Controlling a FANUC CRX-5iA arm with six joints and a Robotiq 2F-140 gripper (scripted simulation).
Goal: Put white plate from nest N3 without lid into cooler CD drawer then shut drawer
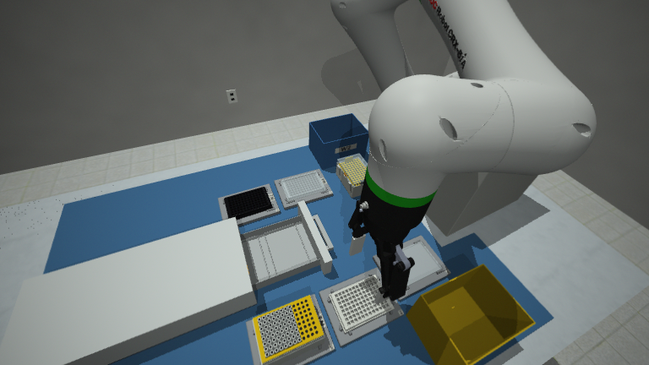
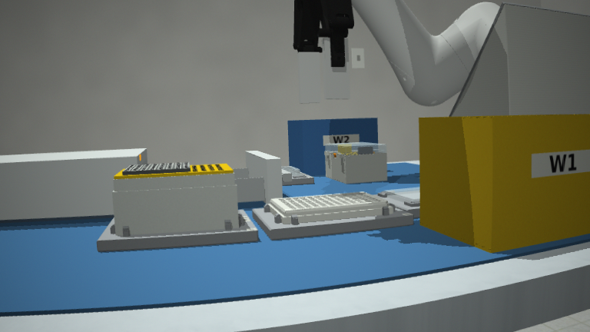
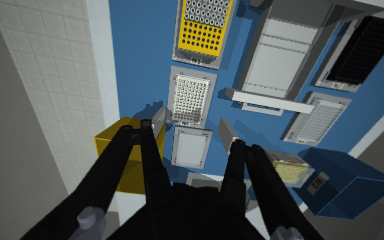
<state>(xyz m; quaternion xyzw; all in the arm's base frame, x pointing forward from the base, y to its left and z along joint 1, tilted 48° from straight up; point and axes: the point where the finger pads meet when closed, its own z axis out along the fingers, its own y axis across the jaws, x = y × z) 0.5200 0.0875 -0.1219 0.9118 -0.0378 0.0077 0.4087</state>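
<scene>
Now: the white plate 10 mm to the left of my hand and 150 mm below it. The rest, counted from my hand: clear lid: 170 mm behind, 10 mm to the right, 150 mm below; then yellow tip box: 170 mm ahead, 10 mm to the right, 110 mm below; then yellow bin W1: 170 mm behind, 150 mm to the left, 130 mm below.
</scene>
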